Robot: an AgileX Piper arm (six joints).
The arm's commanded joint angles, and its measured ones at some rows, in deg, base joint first. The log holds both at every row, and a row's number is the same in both.
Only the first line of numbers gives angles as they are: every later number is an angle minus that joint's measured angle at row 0.
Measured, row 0:
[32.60, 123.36, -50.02, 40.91, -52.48, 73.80]
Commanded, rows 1 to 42:
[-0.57, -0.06, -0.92, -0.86, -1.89, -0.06]
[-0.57, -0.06, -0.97, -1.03, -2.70, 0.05]
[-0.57, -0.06, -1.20, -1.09, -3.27, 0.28]
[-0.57, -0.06, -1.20, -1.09, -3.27, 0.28]
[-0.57, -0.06, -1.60, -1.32, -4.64, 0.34]
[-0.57, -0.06, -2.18, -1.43, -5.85, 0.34]
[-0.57, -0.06, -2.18, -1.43, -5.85, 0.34]
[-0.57, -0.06, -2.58, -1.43, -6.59, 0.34]
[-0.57, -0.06, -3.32, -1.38, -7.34, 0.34]
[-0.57, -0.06, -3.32, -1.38, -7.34, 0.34]
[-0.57, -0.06, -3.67, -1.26, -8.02, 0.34]
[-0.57, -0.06, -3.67, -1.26, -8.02, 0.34]
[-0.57, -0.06, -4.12, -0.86, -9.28, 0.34]
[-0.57, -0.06, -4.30, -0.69, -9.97, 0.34]
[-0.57, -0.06, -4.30, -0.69, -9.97, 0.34]
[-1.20, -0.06, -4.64, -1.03, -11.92, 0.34]
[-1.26, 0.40, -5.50, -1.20, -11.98, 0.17]
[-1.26, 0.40, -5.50, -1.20, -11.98, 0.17]
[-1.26, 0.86, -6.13, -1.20, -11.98, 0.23]
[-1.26, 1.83, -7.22, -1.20, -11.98, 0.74]
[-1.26, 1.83, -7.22, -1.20, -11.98, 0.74]
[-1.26, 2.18, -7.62, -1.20, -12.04, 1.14]
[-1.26, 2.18, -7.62, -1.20, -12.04, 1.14]
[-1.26, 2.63, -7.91, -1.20, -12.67, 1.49]
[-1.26, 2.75, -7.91, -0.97, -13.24, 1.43]
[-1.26, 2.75, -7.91, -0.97, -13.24, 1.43]
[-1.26, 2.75, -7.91, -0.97, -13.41, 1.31]
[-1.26, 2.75, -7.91, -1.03, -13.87, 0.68]
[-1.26, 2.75, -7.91, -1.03, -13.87, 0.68]
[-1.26, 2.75, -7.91, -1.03, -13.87, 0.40]
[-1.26, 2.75, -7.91, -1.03, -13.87, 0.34]
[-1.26, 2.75, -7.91, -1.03, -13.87, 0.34]
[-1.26, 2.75, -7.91, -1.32, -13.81, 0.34]
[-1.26, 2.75, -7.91, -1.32, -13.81, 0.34]
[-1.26, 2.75, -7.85, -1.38, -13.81, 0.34]
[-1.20, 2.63, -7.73, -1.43, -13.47, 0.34]
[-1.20, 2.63, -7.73, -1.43, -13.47, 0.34]
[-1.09, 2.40, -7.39, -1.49, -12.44, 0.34]
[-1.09, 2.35, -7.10, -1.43, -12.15, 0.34]
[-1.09, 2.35, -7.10, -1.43, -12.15, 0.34]
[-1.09, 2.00, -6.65, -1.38, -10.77, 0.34]
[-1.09, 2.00, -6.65, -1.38, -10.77, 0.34]
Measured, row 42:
[0.57, 2.63, -3.78, 3.15, -2.64, 0.00]
